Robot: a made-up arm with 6 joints.
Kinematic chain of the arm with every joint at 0, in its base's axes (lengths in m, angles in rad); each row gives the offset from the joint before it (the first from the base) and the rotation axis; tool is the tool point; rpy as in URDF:
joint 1: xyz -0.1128 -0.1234 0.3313 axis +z
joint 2: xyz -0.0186 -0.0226 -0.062 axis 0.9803 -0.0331 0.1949
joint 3: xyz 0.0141 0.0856 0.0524 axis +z
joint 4: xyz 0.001 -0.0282 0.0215 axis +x
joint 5: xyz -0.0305 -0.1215 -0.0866 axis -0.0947 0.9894 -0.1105
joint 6: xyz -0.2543 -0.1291 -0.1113 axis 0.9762 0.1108 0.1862
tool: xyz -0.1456 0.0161 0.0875 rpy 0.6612 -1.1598 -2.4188
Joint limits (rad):
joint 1: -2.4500..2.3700
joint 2: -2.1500..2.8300
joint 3: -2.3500..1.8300
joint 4: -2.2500..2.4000
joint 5: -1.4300..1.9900
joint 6: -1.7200..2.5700
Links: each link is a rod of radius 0.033 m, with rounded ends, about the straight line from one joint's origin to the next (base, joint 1, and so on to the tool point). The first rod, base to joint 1, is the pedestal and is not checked.
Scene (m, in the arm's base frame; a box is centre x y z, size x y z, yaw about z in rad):
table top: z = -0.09
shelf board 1: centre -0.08 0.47 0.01 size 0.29 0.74 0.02 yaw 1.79
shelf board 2: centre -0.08 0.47 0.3 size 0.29 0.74 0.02 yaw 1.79
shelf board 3: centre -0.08 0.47 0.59 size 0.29 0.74 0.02 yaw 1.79
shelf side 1: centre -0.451 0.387 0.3 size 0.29 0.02 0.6 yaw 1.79
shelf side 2: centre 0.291 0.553 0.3 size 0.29 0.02 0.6 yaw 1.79
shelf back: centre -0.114 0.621 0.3 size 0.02 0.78 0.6 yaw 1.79
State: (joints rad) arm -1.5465 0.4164 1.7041 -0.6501 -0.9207 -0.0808
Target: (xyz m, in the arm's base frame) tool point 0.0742 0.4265 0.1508
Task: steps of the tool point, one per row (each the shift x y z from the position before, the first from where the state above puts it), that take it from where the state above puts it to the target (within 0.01 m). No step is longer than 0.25 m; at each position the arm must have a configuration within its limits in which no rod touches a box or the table.
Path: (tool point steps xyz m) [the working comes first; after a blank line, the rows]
Joints at the target: 0.7316 0.2839 1.8300 -0.4534 -1.4300 1.0570
Straight joint move there: clear.

1: 0.1738 0.0177 0.0024
2: 0.1624 0.0779 0.0021
3: 0.1294 0.1328 0.0015
4: 0.0773 0.1741 0.0011
5: 0.0117 0.1949 0.0006
6: -0.0592 0.1908 0.0003
7: -0.1256 0.1604 0.0000
8: -0.1775 0.1067 0.0000

